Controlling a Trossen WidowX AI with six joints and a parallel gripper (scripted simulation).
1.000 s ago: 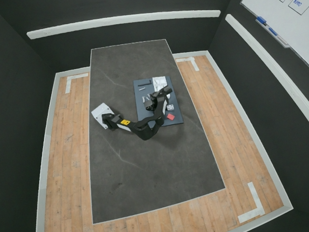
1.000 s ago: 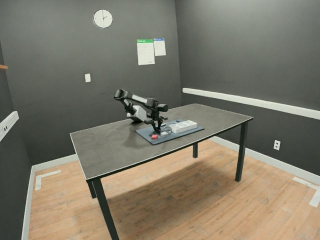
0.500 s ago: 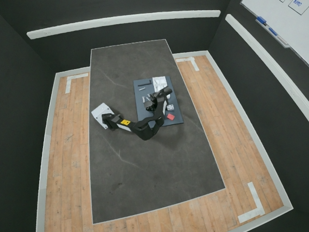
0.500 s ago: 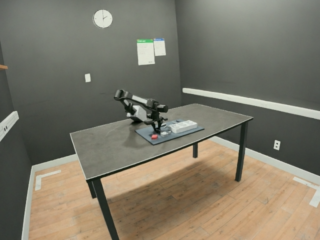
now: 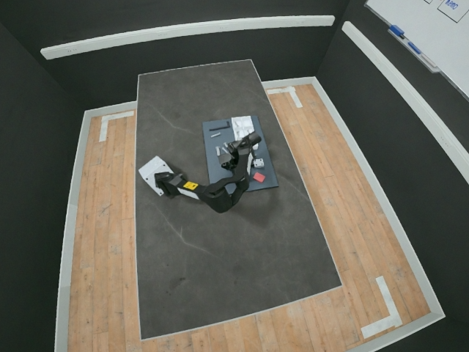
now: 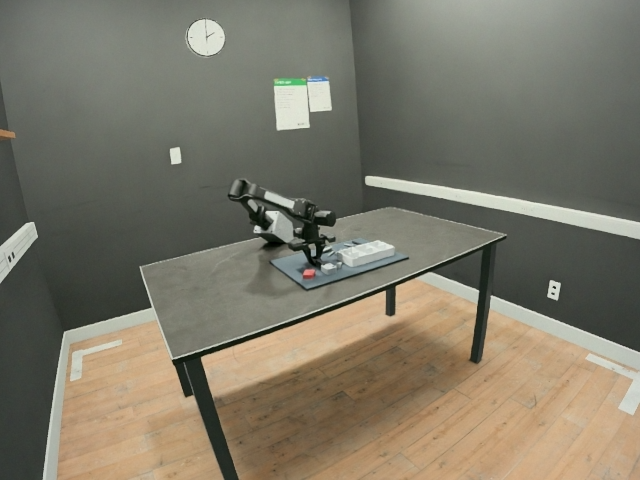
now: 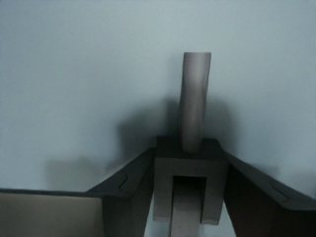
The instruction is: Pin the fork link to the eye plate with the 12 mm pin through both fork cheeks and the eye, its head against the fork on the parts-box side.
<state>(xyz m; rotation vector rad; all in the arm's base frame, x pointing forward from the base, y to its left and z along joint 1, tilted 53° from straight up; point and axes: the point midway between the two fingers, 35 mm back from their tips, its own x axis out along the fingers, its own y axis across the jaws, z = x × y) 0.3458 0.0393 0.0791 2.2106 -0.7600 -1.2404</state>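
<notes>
Right now my hand is 40 mm short of the eye plate, 30 mm above it and 10 mm to the left of it. Also, from my hand: grey block: 110 mm ahead, 30 mm to the right, 20 mm below; red block: 100 mm to the right, 80 mm ahead, 30 mm below; blue-grey mat: 90 mm to the left, 50 mm below, 50 mm ahead.
</notes>
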